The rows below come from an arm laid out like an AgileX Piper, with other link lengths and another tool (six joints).
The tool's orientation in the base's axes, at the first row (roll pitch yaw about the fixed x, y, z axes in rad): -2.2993 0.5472 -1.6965
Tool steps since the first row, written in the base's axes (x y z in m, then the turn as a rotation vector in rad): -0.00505 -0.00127 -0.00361 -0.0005 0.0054 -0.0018; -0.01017 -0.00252 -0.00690 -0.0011 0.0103 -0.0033; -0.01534 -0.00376 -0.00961 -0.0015 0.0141 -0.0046; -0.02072 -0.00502 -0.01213 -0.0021 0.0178 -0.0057; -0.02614 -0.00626 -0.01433 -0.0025 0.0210 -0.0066; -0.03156 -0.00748 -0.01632 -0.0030 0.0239 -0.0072; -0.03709 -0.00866 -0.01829 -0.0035 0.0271 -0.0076
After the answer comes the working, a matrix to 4 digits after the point.
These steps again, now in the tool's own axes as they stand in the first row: 0.00349 0.00479 -0.00222 -0.0036 0.0040 0.0020; 0.00681 0.00944 -0.00468 -0.0069 0.0076 0.0036; 0.00983 0.01375 -0.00750 -0.0094 0.0105 0.0050; 0.01278 0.01805 -0.01060 -0.0119 0.0133 0.0060; 0.01556 0.02219 -0.01390 -0.0141 0.0156 0.0070; 0.01821 0.02620 -0.01733 -0.0162 0.0176 0.0077; 0.02082 0.03029 -0.02084 -0.0186 0.0197 0.0084
The tool's axes in the first row as the columns of a matrix, in the base's axes (rounded; the answer above uses it unrounded):
-0.1071 -0.6118 0.7837
-0.8472 0.4686 0.2501
-0.5203 -0.6372 -0.5685

